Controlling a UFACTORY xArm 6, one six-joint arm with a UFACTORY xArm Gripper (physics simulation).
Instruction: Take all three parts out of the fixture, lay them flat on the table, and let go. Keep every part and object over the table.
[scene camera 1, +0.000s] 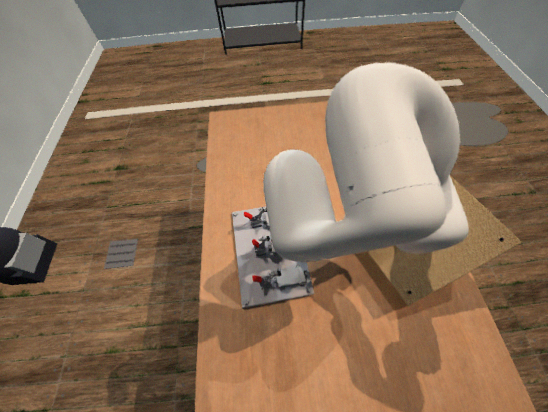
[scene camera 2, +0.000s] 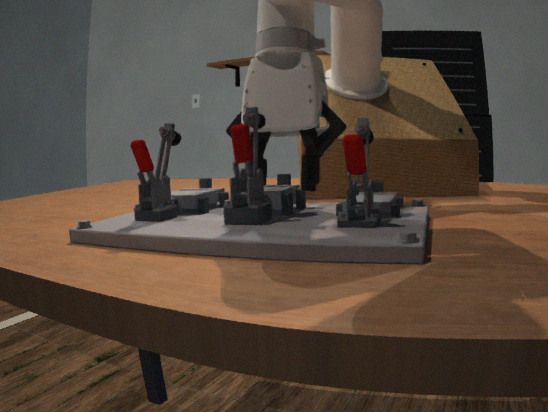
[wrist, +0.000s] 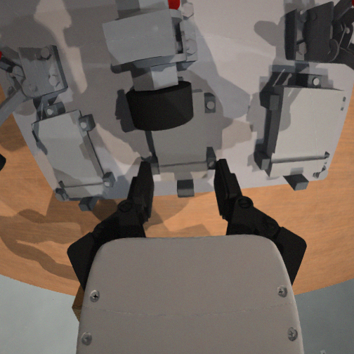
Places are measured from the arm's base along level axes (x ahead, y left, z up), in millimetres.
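Pixels of known places: arm's base, origin of the base link: (scene camera 2: 355, 83).
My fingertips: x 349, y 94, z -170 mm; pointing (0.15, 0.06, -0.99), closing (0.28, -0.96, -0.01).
Note:
Ahead of a thing's pixels: the offset from my fingertips to its top centre. "spot": to the spot under its first point. Level surfaces: height alone.
The grey fixture plate {dx +70, dy +25, dz -19 mm} (scene camera 1: 246, 292) (scene camera 2: 250, 249) (wrist: 235, 30) lies on the table {dz -34 mm} (scene camera 1: 300, 390) (scene camera 2: 150, 275) (wrist: 315, 215). Three flat grey parts lie in it: the middle part {dx +30, dy +11, dz +7 mm} (scene camera 2: 281, 191) (wrist: 179, 147), the wrist view's left part {spot: dx -20, dy +110, dz -3 mm} (scene camera 1: 291, 276) (scene camera 2: 384, 198) (wrist: 70, 152), and its right part {spot: dx +85, dy -54, dz +0 mm} (scene camera 2: 197, 196) (wrist: 306, 125). Three red-handled clamps {spot: dx +113, dy +43, dz +55 mm} (scene camera 2: 241, 145) {spot: dx +163, dy -52, dz +50 mm} (scene camera 2: 142, 156) {spot: dx +86, dy +150, dz +45 mm} (scene camera 2: 355, 155) stand with raised arms. My gripper (scene camera 2: 286, 183) (wrist: 183, 171) is shut on the middle part's near end, which still appears low in its seat. The arm hides the gripper in scene camera 1.
The middle clamp's black tip (wrist: 160, 106) overhangs the middle part in the wrist view. Corner bolts {dx +111, dy +212, dz -12 mm} (scene camera 2: 408, 237) {dx +224, dy -89, dz -12 mm} (scene camera 2: 83, 224) stand on the plate. The robot's wooden base (scene camera 1: 440, 270) (scene camera 2: 390, 167) stands behind the fixture. The table's left edge runs close to the fixture in scene camera 1.

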